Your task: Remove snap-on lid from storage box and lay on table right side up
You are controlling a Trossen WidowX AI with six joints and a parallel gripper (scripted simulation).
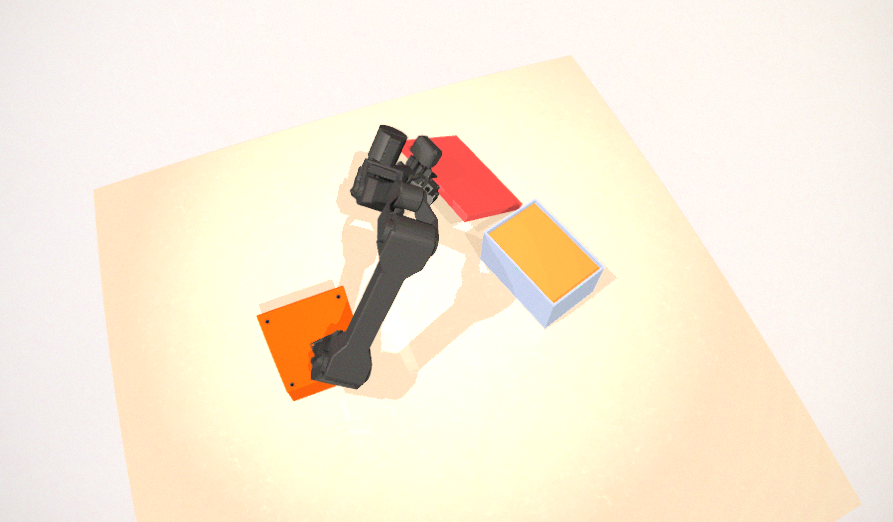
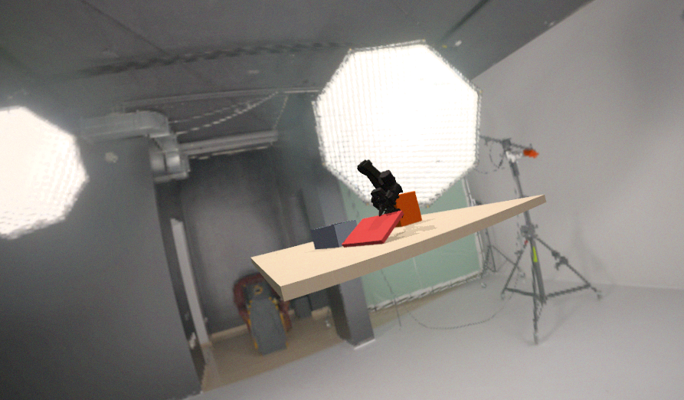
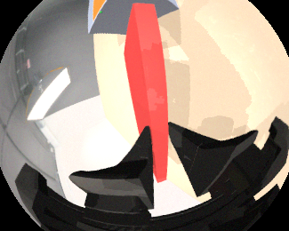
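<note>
My gripper tip is 7 cm short of the lid, 1 cm to the right of it and 4 cm above it. Also, from my gripper tip: storage box: 12 cm ahead, 26 cm to the right, 4 cm below.
</note>
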